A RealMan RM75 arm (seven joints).
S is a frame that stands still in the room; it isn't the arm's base.
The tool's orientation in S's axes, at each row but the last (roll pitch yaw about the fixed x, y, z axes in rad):
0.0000, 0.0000, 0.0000
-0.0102, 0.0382, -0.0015
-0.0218, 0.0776, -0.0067
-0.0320, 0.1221, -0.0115
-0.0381, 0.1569, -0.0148
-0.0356, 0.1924, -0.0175
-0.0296, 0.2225, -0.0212
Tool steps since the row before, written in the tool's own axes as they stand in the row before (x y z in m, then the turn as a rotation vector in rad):
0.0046, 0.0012, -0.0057, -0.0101, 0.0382, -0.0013
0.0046, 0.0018, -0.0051, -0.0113, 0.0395, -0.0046
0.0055, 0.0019, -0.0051, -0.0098, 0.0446, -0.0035
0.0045, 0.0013, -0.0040, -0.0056, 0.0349, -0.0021
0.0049, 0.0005, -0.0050, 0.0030, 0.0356, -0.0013
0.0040, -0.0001, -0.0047, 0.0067, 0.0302, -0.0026
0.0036, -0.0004, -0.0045, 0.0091, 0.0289, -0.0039
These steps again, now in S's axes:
0.0046, 0.0012, -0.0057, -0.0101, 0.0382, -0.0013
0.0044, 0.0017, -0.0053, -0.0114, 0.0395, -0.0046
0.0051, 0.0018, -0.0056, -0.0098, 0.0446, -0.0037
0.0040, 0.0011, -0.0046, -0.0055, 0.0349, -0.0025
0.0041, 0.0002, -0.0057, 0.0031, 0.0355, -0.0031
0.0030, -0.0003, -0.0054, 0.0064, 0.0300, -0.0049
0.0025, -0.0006, -0.0052, 0.0084, 0.0286, -0.0066

